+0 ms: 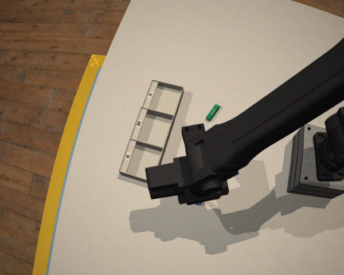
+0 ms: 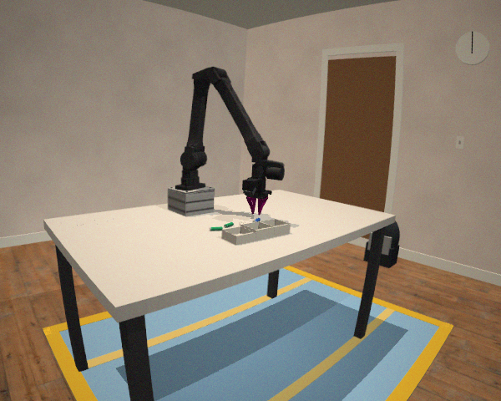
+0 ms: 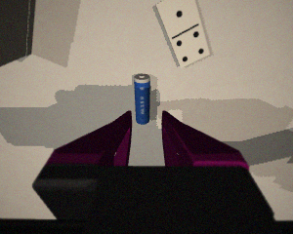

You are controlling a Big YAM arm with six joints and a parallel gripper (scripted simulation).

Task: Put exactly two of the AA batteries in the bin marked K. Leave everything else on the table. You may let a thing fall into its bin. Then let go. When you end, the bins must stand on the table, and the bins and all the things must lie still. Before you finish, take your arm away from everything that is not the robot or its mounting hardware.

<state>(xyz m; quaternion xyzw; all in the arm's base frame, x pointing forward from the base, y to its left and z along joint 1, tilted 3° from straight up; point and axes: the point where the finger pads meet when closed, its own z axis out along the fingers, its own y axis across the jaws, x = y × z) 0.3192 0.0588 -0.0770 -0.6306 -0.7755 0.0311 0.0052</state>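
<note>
Now: hand 30 mm above the blue AA battery. Also, from my hand: brass hex nut (20 mm ahead, 140 mm to the right, 40 mm below); then white domino (20 mm behind, 60 mm to the right, 40 mm below); then bin (110 mm ahead, 150 mm to the right, 20 mm below).
</note>
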